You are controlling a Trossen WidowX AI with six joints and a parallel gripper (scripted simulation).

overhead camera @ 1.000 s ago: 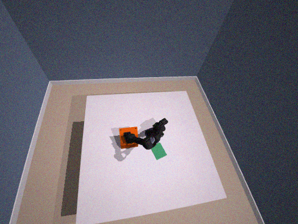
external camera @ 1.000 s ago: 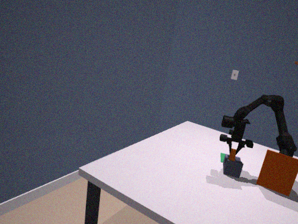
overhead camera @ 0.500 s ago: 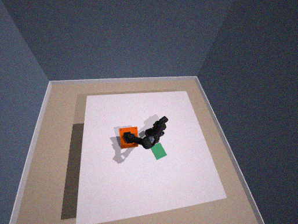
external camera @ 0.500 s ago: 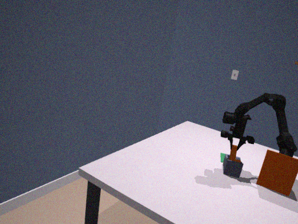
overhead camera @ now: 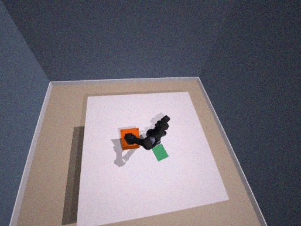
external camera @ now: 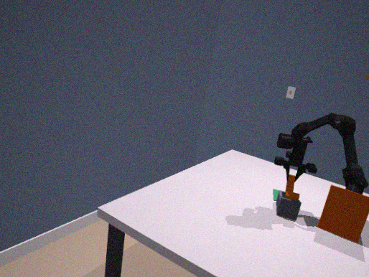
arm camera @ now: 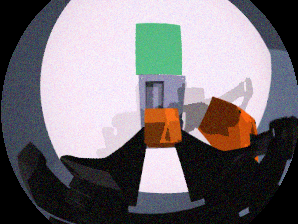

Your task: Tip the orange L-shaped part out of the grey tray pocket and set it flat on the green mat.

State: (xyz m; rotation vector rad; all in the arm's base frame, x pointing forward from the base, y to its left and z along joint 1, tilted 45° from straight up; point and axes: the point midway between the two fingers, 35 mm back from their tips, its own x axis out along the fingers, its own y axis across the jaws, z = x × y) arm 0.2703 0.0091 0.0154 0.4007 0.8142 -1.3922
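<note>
Now: gripper tip 16 cm above the green mat, 14 cm to the left of it and 2 cm short of it. The rest, counted from my gripper tip: orange L-shaped part: 3 cm to the left, 3 cm below, 2 cm behind.
</note>
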